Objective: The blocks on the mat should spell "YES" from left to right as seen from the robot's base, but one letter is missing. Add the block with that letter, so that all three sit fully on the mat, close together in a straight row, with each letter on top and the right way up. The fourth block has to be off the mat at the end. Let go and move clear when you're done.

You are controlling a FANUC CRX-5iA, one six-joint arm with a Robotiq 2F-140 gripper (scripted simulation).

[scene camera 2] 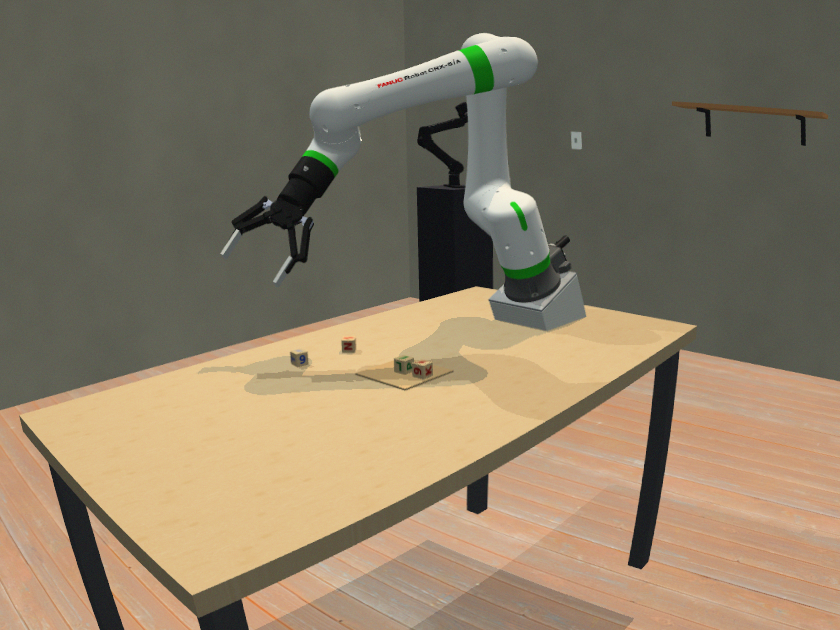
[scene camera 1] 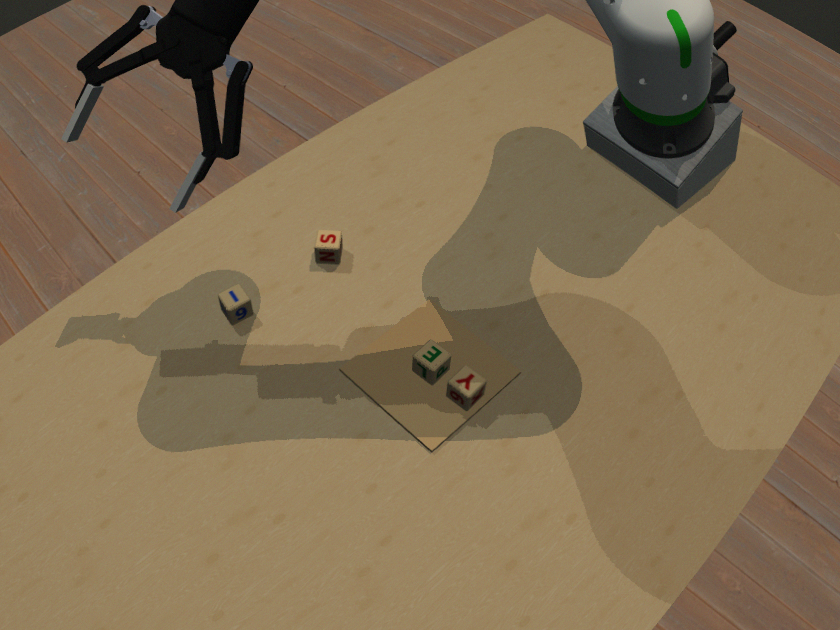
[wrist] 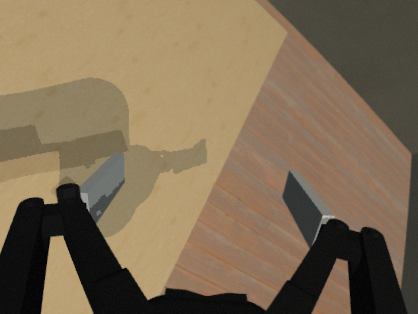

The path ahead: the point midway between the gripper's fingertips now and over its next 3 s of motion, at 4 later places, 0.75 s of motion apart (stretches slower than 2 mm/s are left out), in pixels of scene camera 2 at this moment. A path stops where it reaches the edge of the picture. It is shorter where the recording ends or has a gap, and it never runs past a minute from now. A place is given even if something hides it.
My gripper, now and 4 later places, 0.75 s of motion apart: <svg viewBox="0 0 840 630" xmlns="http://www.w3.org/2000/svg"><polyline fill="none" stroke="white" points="248,270 298,302 365,327 412,337 415,336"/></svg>
